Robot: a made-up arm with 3 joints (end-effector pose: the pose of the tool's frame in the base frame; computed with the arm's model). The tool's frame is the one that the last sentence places. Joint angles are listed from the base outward.
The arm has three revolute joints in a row. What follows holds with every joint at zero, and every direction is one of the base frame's.
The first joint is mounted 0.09 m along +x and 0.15 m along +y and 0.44 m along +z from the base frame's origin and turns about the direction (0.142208, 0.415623, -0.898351), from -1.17 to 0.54 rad.
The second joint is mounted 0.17 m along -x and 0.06 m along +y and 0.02 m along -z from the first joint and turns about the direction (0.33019, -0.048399, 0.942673), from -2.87 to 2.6 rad.
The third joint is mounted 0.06 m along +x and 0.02 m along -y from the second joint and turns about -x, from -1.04 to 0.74 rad.
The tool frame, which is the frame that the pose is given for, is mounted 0.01 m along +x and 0.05 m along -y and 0.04 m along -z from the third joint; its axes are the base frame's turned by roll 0, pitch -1.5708 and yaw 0 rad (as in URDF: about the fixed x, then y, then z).
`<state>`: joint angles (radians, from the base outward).
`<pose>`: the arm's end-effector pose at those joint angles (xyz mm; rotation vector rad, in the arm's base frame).
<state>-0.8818 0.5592 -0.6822</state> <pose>7.5 139.3 318.8 1.4419 -1.0760 0.6395</pose>
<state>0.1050 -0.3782 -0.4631</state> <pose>-36.8 147.9 373.8 -0.0913 -1.5593 -0.6233</pose>
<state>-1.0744 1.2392 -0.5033</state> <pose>-31.0 135.4 303.5 1.7579 -0.5087 1.3490</pose>
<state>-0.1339 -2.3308 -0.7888</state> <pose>-166.9 136.6 396.7 -1.7959 -1.7139 -1.4176</pose>
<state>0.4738 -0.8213 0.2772</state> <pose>-91.7 179.8 456.2 -1.1922 -0.8866 -0.4360</pose>
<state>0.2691 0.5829 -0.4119</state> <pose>14.7 237.7 373.2 0.7303 -1.3898 -0.2901</pose>
